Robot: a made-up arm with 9 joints. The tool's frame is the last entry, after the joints.
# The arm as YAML. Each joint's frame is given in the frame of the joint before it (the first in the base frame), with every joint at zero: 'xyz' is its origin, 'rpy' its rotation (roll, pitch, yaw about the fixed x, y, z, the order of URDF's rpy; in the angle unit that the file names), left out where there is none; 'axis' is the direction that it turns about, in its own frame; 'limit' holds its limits. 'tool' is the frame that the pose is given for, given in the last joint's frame.
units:
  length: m
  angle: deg
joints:
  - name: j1
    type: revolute
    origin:
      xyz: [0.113, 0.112, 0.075]
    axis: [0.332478, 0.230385, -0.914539]
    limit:
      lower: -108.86
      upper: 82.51
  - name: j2
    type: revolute
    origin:
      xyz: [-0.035, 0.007, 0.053]
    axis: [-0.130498, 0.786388, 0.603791]
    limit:
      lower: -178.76
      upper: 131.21
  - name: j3
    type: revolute
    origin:
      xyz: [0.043, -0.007, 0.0]
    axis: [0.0, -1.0, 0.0]
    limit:
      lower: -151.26
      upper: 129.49
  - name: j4
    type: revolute
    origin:
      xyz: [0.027, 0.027, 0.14]
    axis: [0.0, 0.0, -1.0]
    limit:
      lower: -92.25
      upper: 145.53
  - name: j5
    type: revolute
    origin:
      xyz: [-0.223, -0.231, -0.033]
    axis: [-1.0, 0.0, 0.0]
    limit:
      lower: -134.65
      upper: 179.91
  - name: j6
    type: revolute
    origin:
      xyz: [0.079, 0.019, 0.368]
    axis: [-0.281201, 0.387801, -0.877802]
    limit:
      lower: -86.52
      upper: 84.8
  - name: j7
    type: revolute
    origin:
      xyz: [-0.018, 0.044, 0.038]
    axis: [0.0, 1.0, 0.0]
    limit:
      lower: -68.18
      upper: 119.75
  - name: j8
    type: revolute
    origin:
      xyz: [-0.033, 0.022, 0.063]
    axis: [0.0, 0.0, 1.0]
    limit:
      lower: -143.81
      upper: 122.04
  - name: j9
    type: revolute
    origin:
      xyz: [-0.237, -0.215, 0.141]
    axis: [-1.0, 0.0, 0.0]
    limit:
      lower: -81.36
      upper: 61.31
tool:
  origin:
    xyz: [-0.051, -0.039, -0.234]
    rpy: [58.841, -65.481, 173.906]
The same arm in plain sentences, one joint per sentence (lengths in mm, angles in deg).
The arm has nine revolute joints in a row. What follows holds with every joint at zero, and every direction is one of the base frame's. Joint 1 lies 113 mm along +x and 112 mm along +y and 75 mm along +z from the base frame's origin and rotates about the direction (0.332508, 0.230406, -0.914523), from -108.86 to 82.51 deg. Joint 2 lies 35 mm along -x and 7 mm along +y and 53 mm along +z from joint 1 and rotates about the direction (-0.130498, 0.786388, 0.603791), from -178.76 to 131.21 deg. Joint 3 lies 43 mm along +x and 7 mm along -y from joint 2 and rotates about -y, from -151.26 to 129.49 deg. Joint 4 lies 27 mm along +x and 27 mm along +y and 140 mm along +z from joint 3 and rotates about -z, from -92.25 to 145.53 deg. Joint 5 lies 223 mm along -x and 231 mm along -y and 33 mm along -z from joint 4 and rotates about -x, from -134.65 to 179.91 deg. Joint 6 lies 79 mm along +x and 19 mm along +y and 368 mm along +z from joint 5 and rotates about the direction (-0.281201, 0.387801, -0.877802), from -86.52 to 84.8 deg. Joint 7 lies 18 mm along -x and 44 mm along +y and 38 mm along +z from joint 6 and rotates about +y, from -68.18 to 119.75 deg. Joint 8 lies 33 mm along -x and 22 mm along +y and 63 mm along +z from joint 7 and rotates about +z, from -143.81 to 122.04 deg. Joint 9 lies 237 mm along -x and 215 mm along -y and 141 mm along +z from joint 8 and rotates about -x, from -81.36 to 61.31 deg. The tool frame, which is the frame that the pose is given for, lies 51 mm along -x and 39 mm along -y and 234 mm along -z from joint 9; its axes are the base frame's turned by roll 58.84, pitch -65.48 and yaw 173.91 deg (as in URDF: about the fixed x, then y, then z).
